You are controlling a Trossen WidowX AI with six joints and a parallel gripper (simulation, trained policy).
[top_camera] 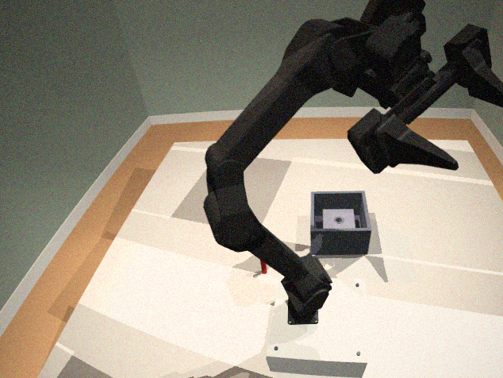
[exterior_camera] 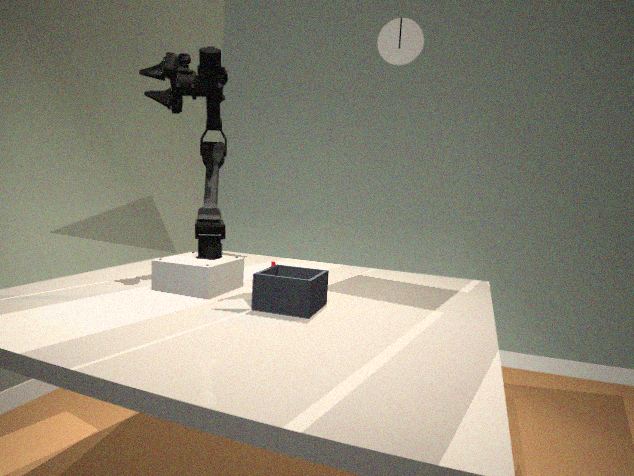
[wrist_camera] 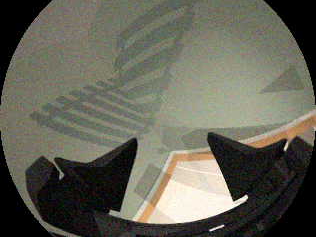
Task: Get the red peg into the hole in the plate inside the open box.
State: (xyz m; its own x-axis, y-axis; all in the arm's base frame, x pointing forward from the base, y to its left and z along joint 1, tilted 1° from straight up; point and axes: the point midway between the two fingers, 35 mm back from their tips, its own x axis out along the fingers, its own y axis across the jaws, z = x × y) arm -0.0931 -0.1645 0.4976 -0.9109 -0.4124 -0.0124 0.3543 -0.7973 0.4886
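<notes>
My gripper tip is now 310 mm short of the red peg, 280 mm to the right of it and 550 mm above it. Round my gripper tip: plate: 440 mm ahead, 70 mm to the left, 540 mm below; dark grey box: 440 mm ahead, 70 mm to the left, 560 mm below.
</notes>
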